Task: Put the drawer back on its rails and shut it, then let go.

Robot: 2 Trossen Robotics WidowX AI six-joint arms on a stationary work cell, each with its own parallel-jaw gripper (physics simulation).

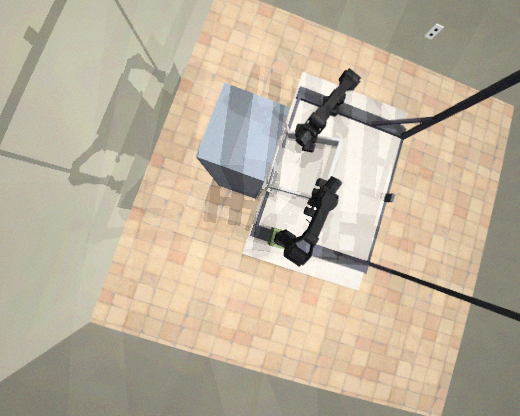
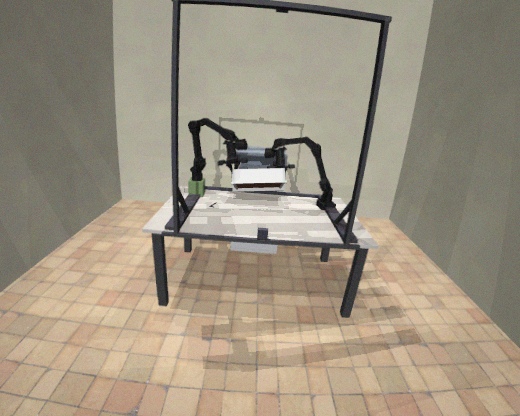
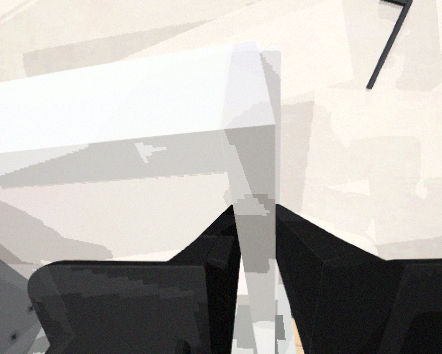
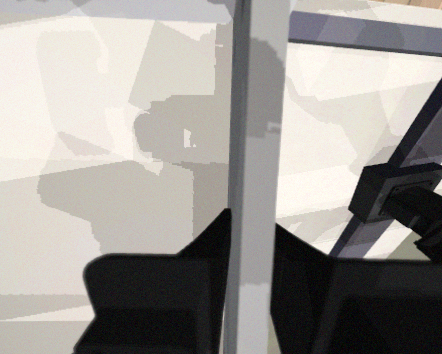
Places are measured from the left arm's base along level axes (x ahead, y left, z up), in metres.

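Where they show: left gripper, fingertip midpoint: [image 2: 234,175] [image 3: 254,213]; right gripper, fingertip midpoint: [image 4: 239,214]; left arm's base, link origin: [image 1: 280,239] [image 2: 196,179]; right arm's base, link origin: [image 2: 326,201] [image 4: 403,198].
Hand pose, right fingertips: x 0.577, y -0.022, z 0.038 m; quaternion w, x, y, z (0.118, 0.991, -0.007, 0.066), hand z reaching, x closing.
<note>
Each offset is from my right fingertips to the top centre of the thing. Level surfaces: height alone.
The white drawer [image 1: 335,156] [image 2: 259,177] [image 3: 125,102] is held above the table, its front panel facing the frame side and its far end close to the blue-grey cabinet @[dx -0.124, dy +0.350, dz +0.137 m] [image 1: 239,132] [image 2: 254,153]. My left gripper [image 1: 313,198] [image 2: 232,164] [image 3: 254,213] is shut on one drawer side wall, near the front corner. My right gripper [image 1: 306,143] [image 2: 283,165] [image 4: 239,214] is shut on the opposite side wall. The rails do not show clearly, and I cannot tell whether the drawer's far end is on them.
A green block [image 1: 275,237] [image 2: 196,187] is at the left arm's base. A thin dark hooked piece @[dx -0.435, dy -0.164, dz -0.141 m] [image 2: 213,204] [image 3: 391,45] lies on the white table @[dz -0.146 m] [image 2: 200,220]. A dark frame [image 2: 175,125] rises from the table, and a small dark box @[dx -0.164, dy -0.602, dz -0.089 m] [image 1: 389,197] [image 2: 262,233] sits at the table's edge.
</note>
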